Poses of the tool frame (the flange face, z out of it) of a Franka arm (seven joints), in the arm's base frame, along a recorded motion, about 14 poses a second.
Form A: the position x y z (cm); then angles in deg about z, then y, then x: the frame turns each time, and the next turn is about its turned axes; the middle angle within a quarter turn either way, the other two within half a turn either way.
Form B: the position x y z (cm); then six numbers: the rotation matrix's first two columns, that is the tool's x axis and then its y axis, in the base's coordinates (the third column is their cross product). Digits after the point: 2 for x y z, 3 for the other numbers.
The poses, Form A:
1: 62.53, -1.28, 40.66, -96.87, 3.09, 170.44
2: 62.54, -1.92, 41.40, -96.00, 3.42, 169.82
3: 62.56, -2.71, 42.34, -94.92, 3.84, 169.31
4: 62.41, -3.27, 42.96, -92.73, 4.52, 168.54
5: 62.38, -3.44, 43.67, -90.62, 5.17, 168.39
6: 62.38, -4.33, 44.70, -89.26, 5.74, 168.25
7: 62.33, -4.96, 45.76, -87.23, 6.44, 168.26
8: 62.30, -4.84, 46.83, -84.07, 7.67, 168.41
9: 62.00, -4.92, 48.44, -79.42, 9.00, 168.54
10: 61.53, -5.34, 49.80, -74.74, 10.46, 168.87
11: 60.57, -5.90, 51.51, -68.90, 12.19, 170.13
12: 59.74, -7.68, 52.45, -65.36, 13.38, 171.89
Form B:
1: 62.53, -1.28, 40.66, -0.119, -0.991, -0.054, -0.980, 0.109, 0.166
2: 62.54, -1.92, 41.40, -0.104, -0.993, -0.060, -0.980, 0.092, 0.176
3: 62.56, -2.71, 42.34, -0.086, -0.994, -0.067, -0.980, 0.072, 0.185
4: 62.41, -3.27, 42.96, -0.047, -0.996, -0.079, -0.980, 0.031, 0.198
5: 62.38, -3.44, 43.67, -0.011, -0.996, -0.090, -0.980, -0.008, 0.200
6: 62.38, -4.33, 44.70, 0.013, -0.995, -0.100, -0.979, -0.033, 0.203
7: 62.33, -4.96, 45.76, 0.048, -0.993, -0.112, -0.977, -0.070, 0.202
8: 62.30, -4.84, 46.83, 0.102, -0.986, -0.133, -0.972, -0.128, 0.199
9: 62.00, -4.92, 48.44, 0.181, -0.971, -0.156, -0.958, -0.211, 0.196
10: 61.53, -5.34, 49.80, 0.259, -0.949, -0.182, -0.937, -0.292, 0.190
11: 60.57, -5.90, 51.51, 0.352, -0.912, -0.211, -0.906, -0.388, 0.168
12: 59.74, -7.68, 52.45, 0.406, -0.884, -0.231, -0.886, -0.442, 0.137
